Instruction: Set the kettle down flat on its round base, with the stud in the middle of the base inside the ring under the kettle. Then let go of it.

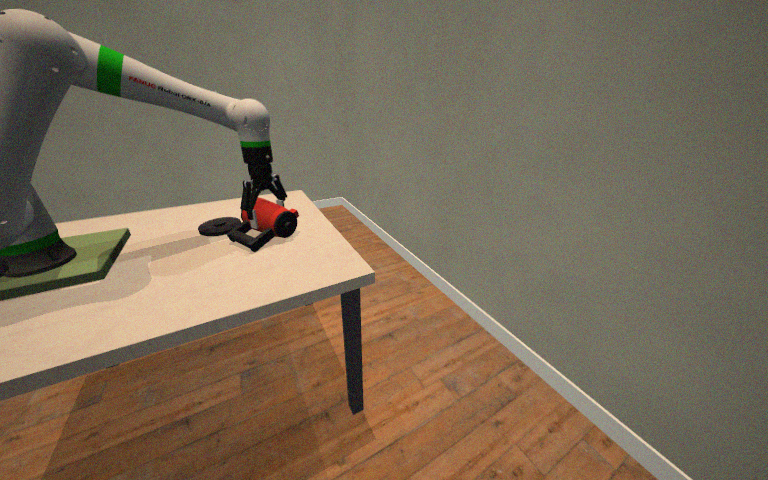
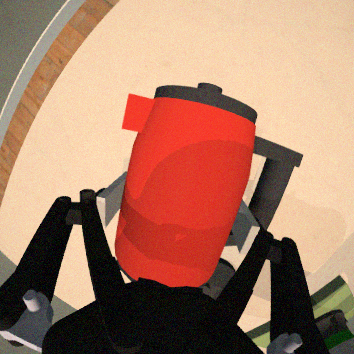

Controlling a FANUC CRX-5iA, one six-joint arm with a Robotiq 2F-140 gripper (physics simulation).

Labels:
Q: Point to a round black base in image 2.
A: At 223, 270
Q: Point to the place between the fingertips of my gripper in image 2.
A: At 179, 193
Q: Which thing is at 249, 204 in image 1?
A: My gripper.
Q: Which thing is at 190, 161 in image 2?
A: A red kettle.

